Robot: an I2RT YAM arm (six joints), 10 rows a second.
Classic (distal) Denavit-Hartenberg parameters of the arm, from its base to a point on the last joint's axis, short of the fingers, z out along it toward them. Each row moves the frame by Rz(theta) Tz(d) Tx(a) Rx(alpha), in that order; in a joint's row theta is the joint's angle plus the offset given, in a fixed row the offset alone. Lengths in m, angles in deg.
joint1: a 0.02  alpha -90  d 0.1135  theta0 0
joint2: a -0.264  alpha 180  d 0  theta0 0
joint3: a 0.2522  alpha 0  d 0  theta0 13.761
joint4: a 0.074  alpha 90  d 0  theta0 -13.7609
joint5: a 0  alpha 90  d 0  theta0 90
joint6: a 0  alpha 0  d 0.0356  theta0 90
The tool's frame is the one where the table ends.
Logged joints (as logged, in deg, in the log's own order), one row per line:
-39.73 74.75 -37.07 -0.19 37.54 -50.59
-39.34 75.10 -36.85 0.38 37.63 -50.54
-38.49 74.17 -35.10 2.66 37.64 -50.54
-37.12 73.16 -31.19 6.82 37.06 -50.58
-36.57 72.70 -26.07 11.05 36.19 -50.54
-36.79 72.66 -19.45 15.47 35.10 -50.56
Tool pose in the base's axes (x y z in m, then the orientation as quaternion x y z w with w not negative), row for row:
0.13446 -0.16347 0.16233 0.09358 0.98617 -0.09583 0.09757
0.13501 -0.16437 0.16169 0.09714 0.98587 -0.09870 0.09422
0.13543 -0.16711 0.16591 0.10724 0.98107 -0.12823 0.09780
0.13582 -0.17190 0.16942 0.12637 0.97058 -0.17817 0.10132
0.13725 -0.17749 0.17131 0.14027 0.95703 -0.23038 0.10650
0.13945 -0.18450 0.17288 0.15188 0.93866 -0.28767 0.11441
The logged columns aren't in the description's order. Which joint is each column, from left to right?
Columns, left to right: joint6, joint2, joint4, joint5, joint3, joint1.
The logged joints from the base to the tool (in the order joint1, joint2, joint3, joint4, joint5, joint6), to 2 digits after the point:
-50.59 74.75 37.54 -37.07 -0.19 -39.73
-50.54 75.10 37.63 -36.85 0.38 -39.34
-50.54 74.17 37.64 -35.10 2.66 -38.49
-50.58 73.16 37.06 -31.19 6.82 -37.12
-50.54 72.70 36.19 -26.07 11.05 -36.57
-50.56 72.66 35.10 -19.45 15.47 -36.79

